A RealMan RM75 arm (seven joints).
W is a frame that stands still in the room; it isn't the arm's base.
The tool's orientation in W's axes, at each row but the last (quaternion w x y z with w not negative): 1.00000 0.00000 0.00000 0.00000; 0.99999 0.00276 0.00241 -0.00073; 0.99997 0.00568 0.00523 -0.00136; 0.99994 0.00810 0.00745 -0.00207; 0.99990 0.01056 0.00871 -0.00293; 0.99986 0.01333 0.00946 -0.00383; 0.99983 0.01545 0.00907 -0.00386; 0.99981 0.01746 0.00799 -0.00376; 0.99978 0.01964 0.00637 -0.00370; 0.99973 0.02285 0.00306 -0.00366; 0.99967 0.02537 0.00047 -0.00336; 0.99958 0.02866 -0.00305 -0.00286
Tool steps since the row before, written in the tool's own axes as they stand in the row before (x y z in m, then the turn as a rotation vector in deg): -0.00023 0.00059 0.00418 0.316 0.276 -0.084; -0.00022 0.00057 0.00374 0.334 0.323 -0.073; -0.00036 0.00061 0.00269 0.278 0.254 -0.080; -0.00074 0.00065 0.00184 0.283 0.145 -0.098; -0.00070 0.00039 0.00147 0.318 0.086 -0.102; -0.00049 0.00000 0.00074 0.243 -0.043 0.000; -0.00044 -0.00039 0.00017 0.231 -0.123 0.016; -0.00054 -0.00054 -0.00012 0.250 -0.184 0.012; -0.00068 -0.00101 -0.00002 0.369 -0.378 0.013; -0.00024 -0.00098 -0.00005 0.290 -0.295 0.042; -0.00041 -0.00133 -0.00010 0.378 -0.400 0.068; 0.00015 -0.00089 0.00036 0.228 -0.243 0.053
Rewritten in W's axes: -0.00023 0.00059 0.00418 0.316 0.276 -0.084; -0.00020 0.00055 0.00374 0.334 0.323 -0.073; -0.00033 0.00058 0.00270 0.278 0.254 -0.080; -0.00071 0.00062 0.00186 0.282 0.145 -0.100; -0.00067 0.00036 0.00149 0.317 0.086 -0.106; -0.00048 -0.00002 0.00075 0.243 -0.045 -0.006; -0.00044 -0.00039 0.00017 0.230 -0.125 0.008; -0.00055 -0.00053 -0.00013 0.249 -0.186 0.002; -0.00069 -0.00100 -0.00005 0.366 -0.381 -0.007; -0.00025 -0.00097 -0.00009 0.288 -0.299 0.027; -0.00042 -0.00132 -0.00017 0.375 -0.405 0.047; 0.00014 -0.00091 0.00031 0.226 -0.247 0.040
